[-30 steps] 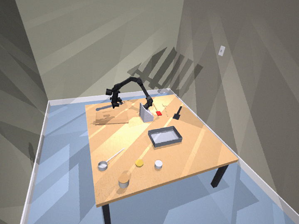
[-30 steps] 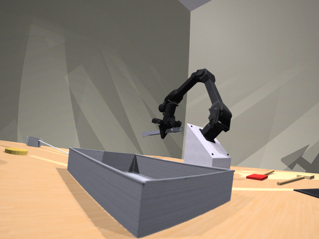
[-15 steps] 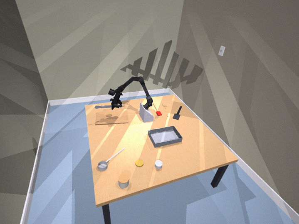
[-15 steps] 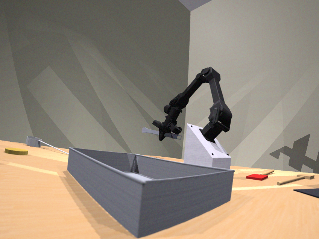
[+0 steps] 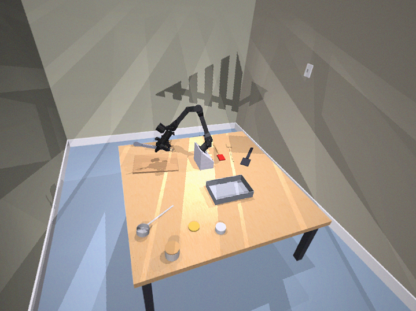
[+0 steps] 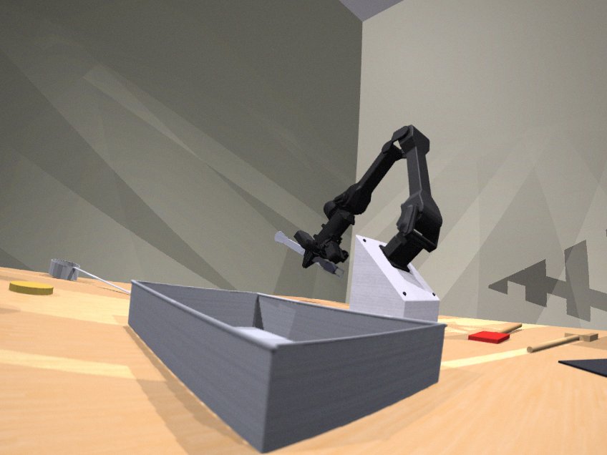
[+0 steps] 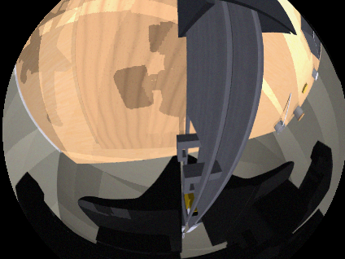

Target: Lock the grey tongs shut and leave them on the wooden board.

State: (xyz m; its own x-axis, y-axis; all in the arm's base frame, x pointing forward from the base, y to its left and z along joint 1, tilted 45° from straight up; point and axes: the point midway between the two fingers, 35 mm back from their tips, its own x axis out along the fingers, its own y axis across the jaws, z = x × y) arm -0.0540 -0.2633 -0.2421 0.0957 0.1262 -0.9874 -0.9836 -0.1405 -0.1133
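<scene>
Now: the wooden board 10 mm behind my gripper tip and 110 mm below it. The rest, counted from my gripper tip: red spatula 80 mm behind, 580 mm to the left, 120 mm below; roasting tin 430 mm ahead, 510 mm to the left, 90 mm below; yellow disc 690 mm ahead, 180 mm to the left, 110 mm below.
</scene>
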